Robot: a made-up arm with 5 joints. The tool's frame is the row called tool.
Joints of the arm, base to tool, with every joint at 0 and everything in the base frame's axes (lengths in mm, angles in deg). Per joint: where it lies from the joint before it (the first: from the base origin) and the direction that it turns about. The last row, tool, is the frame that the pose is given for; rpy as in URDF.
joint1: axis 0 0 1 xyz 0 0 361.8
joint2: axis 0 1 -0.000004 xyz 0 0 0
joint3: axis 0 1 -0.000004 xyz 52.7 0 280.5
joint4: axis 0 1 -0.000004 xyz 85.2 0 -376.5
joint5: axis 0 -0.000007 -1 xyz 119.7 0 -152.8
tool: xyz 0 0 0 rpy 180 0 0
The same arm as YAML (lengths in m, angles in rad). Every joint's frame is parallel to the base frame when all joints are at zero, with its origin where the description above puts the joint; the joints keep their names.
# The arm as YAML. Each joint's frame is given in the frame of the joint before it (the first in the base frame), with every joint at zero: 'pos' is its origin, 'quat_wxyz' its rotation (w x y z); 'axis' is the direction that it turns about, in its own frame. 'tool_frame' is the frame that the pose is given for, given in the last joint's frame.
length_unit: m
angle_unit: rad
joints:
  - joint: joint1
    pos: [0.0, 0.0, 0.3618]
    quat_wxyz: [1.0, 0.0, 0.0, 0.0]
    axis: [0.0, 0.0, 1.0]
  - joint: joint2
    pos: [0.0, 0.0, 0.0]
    quat_wxyz: [1.0, 0.0, 0.0, 0.0]
    axis: [0.0, 1.0, 0.0]
  - joint: joint3
    pos: [0.0527, 0.0, 0.2805]
    quat_wxyz: [1.0, 0.0, 0.0, 0.0]
    axis: [0.0, 1.0, 0.0]
  - joint: joint4
    pos: [0.0852, 0.0, -0.3765]
    quat_wxyz: [1.0, 0.0, 0.0, 0.0]
    axis: [0.0, 1.0, 0.0]
  - joint: joint5
    pos: [0.1197, 0.0, -0.1528]
    quat_wxyz: [1.0, 0.0, 0.0, 0.0]
    axis: [0.0, 0.0, -1.0]
tool_frame:
  pos: [0.0, 0.0, 0.0]
  quat_wxyz: [0.0, 1.0, 0.0, 0.0]

